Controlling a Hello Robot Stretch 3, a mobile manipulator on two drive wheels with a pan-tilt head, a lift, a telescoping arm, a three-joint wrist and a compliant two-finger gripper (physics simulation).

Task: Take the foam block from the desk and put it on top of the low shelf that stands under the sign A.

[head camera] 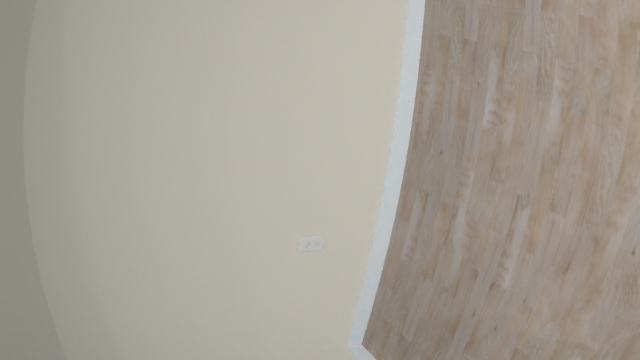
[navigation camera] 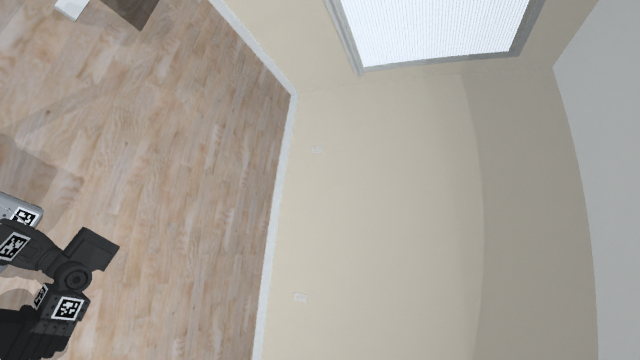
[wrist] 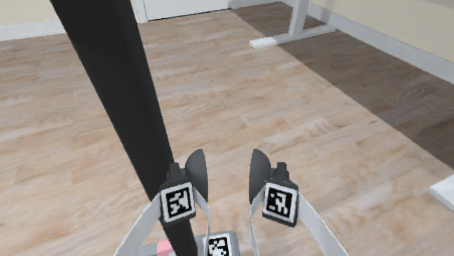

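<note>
You'd see my gripper in the pictures, and a window with blinds as well.
</note>
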